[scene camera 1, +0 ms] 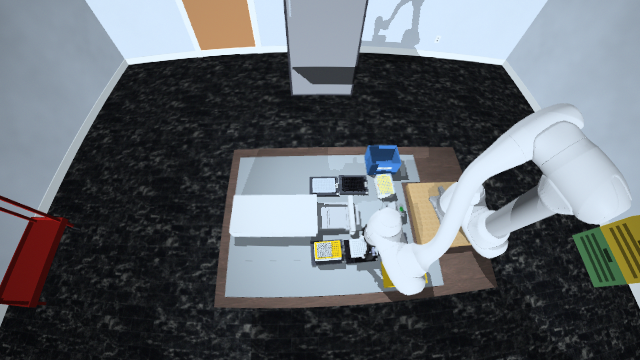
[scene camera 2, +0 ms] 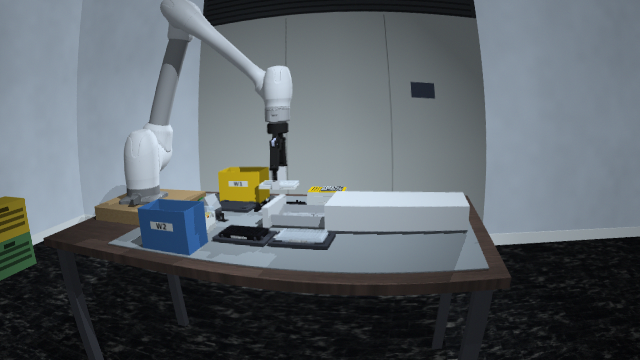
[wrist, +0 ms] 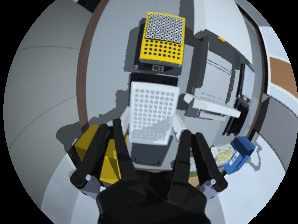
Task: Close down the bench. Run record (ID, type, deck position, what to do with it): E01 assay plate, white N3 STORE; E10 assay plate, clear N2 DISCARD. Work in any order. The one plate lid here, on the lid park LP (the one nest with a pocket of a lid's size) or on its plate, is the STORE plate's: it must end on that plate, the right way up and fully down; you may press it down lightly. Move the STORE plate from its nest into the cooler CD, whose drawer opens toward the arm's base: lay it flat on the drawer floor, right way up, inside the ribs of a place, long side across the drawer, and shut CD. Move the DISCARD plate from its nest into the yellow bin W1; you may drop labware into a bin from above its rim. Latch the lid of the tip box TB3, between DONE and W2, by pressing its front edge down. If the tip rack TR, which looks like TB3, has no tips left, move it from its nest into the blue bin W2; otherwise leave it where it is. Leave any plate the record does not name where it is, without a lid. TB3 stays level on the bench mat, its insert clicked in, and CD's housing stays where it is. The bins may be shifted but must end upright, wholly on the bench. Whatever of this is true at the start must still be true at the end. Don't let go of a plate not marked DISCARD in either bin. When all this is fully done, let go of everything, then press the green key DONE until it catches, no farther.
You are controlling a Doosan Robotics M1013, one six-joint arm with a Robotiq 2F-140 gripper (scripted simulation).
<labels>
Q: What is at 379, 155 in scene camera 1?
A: A blue bin W2.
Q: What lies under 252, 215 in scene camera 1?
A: A white cooler CD.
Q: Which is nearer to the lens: the grey plate lid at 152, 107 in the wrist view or the yellow bin W1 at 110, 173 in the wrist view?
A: The grey plate lid.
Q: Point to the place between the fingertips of my gripper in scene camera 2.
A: At 279, 186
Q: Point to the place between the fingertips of my gripper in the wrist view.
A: At 151, 115
</labels>
